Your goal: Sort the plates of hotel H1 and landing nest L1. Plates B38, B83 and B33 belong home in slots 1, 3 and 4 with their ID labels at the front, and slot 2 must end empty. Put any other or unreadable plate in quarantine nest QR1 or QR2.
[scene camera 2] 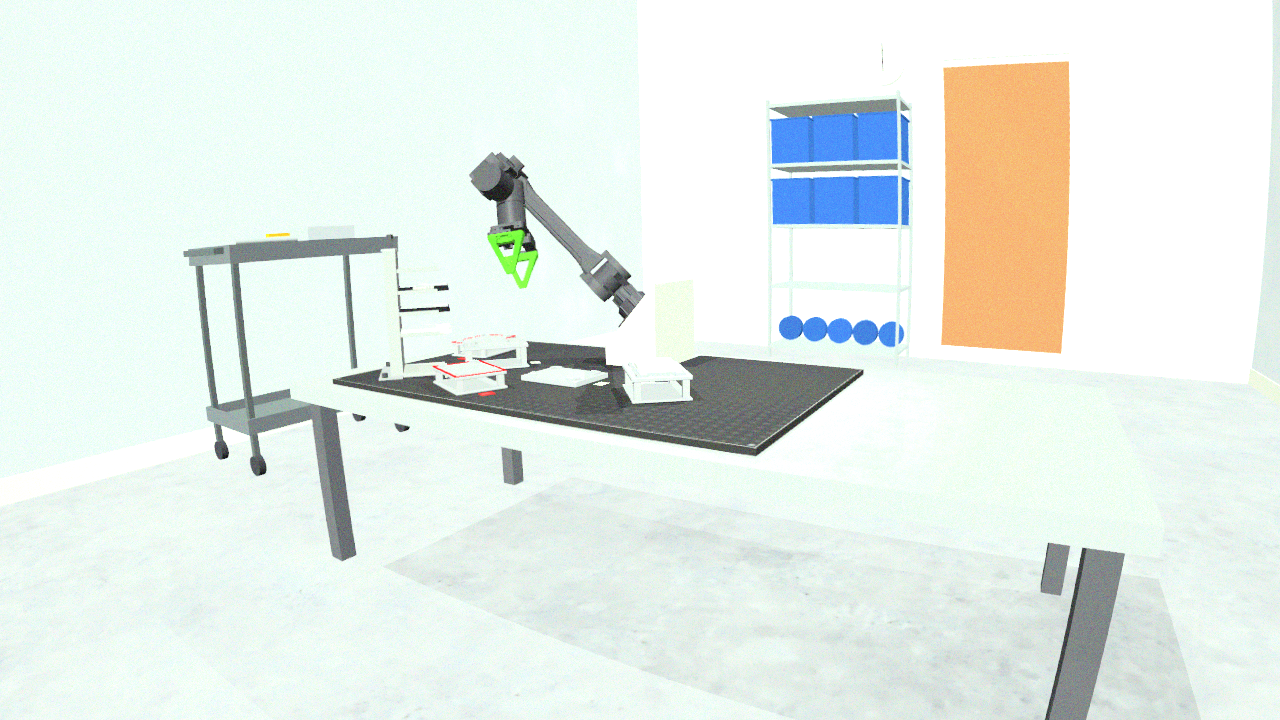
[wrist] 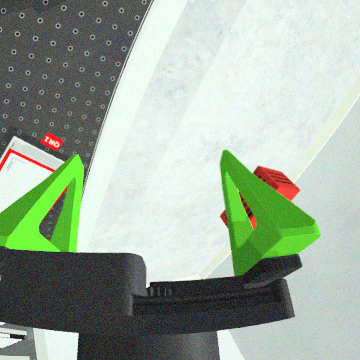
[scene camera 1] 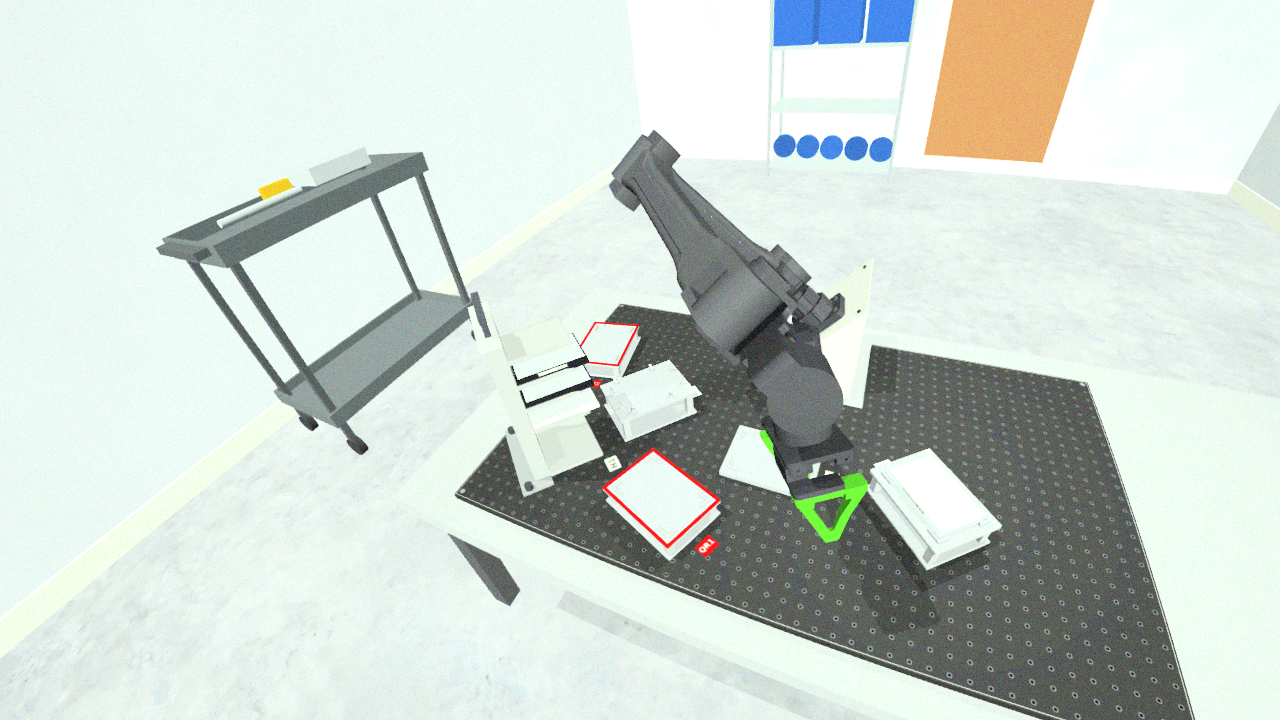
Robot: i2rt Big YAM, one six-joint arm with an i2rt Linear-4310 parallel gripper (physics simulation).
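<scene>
My gripper is open and empty, high above the board. Hotel H1 stands at the left; two dark-edged levels show in its middle, and plate IDs cannot be read. Nest QR1 has a red outline and shows no plate. Red-outlined nest QR2 stands behind, partly hidden by the hotel. A white raised nest stands between them. A white plate appears to lie on the right-hand nest; which nest is L1 is unclear.
A low white pad lies behind the gripper, partly covered by it in scene view 1. The arm's cream bracket stands at the back. A grey cart stands beyond the hotel. A red block shows beyond one finger.
</scene>
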